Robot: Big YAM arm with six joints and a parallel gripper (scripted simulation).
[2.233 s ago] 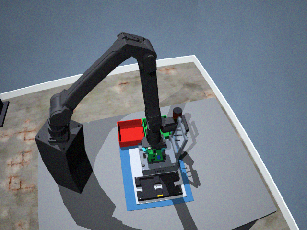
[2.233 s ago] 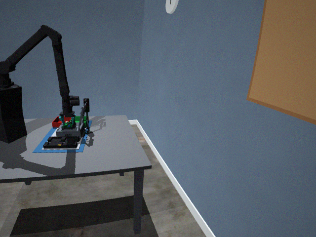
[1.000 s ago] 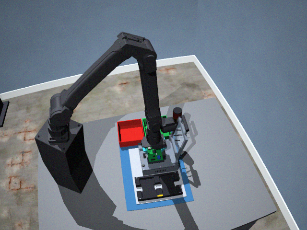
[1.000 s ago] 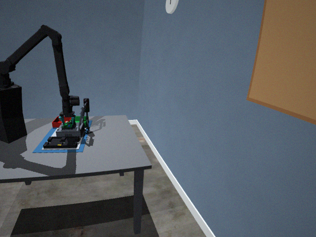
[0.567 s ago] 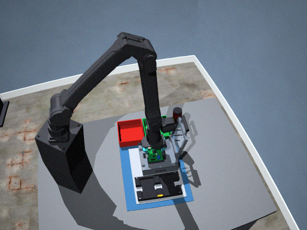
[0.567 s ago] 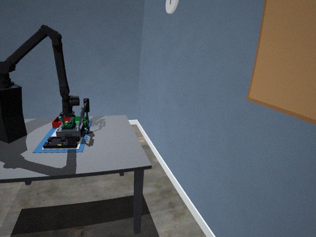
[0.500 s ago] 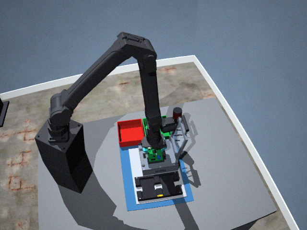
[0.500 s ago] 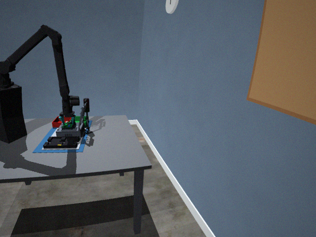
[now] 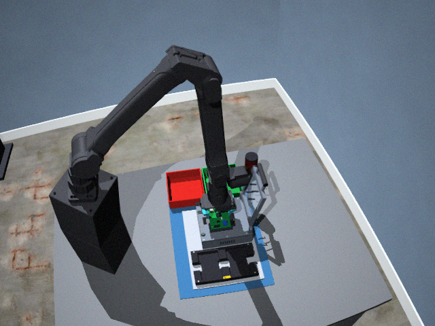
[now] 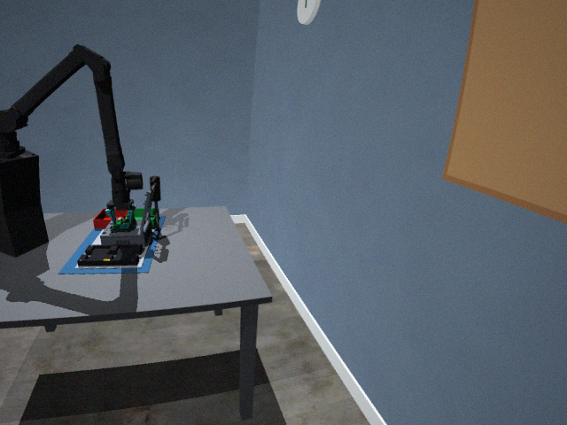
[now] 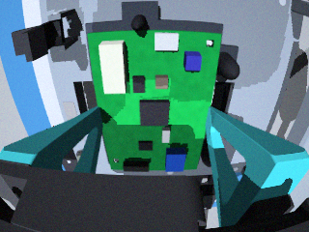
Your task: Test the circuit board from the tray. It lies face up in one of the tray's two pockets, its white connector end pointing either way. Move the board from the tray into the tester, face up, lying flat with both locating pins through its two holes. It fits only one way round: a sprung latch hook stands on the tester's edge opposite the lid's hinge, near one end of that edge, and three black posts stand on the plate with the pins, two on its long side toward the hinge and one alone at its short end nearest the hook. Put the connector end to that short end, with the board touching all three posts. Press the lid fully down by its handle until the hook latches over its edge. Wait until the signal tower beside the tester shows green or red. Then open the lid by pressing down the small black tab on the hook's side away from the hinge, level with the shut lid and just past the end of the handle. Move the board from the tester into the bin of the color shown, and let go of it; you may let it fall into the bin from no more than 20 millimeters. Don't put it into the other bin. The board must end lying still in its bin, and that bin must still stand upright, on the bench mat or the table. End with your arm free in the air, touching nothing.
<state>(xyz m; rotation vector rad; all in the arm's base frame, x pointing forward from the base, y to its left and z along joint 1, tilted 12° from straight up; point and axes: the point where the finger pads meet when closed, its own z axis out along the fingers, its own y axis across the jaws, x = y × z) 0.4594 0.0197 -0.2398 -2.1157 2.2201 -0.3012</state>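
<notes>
My gripper is now right at the green circuit board. The rest, counted from my hand: black latch hook (6 cm to the left, 6 cm behind, 1 cm above); then clear lid (12 cm ahead, 10 cm above, 1 cm to the right); then green bin (20 cm to the left, 7 cm below, 6 cm ahead).
</notes>
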